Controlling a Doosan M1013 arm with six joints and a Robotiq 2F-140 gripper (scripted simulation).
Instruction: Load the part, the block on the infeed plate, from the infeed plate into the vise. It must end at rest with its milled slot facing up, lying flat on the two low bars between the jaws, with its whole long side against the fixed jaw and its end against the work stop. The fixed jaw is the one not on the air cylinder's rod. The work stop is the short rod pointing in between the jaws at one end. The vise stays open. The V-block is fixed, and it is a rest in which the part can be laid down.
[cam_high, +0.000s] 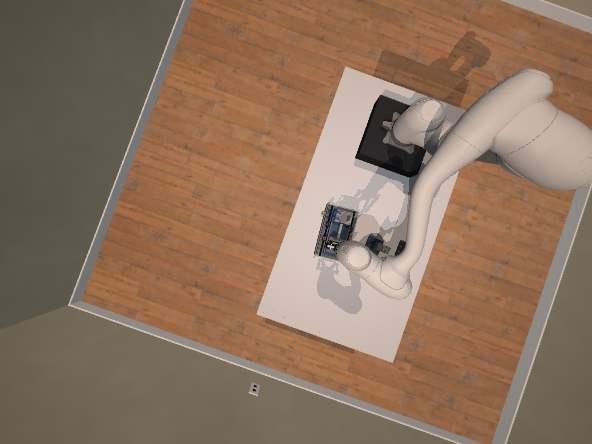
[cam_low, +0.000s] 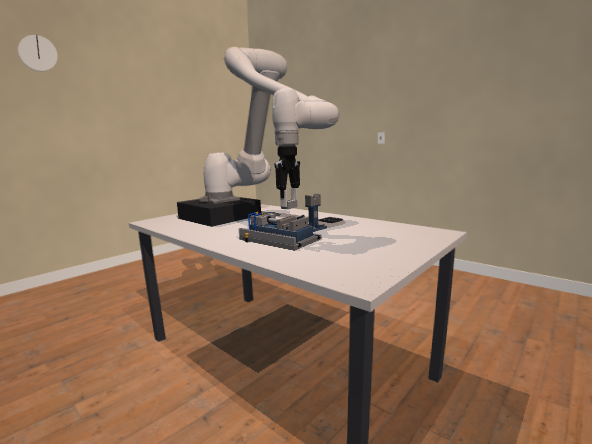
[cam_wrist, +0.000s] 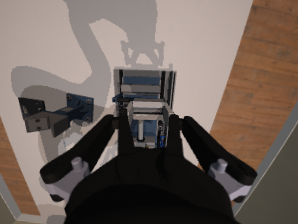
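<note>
My gripper is now 7 cm past the vise base, 1 cm to the right of it and 14 cm above it. The rest, counted from my hand: part (2 cm below).
</note>
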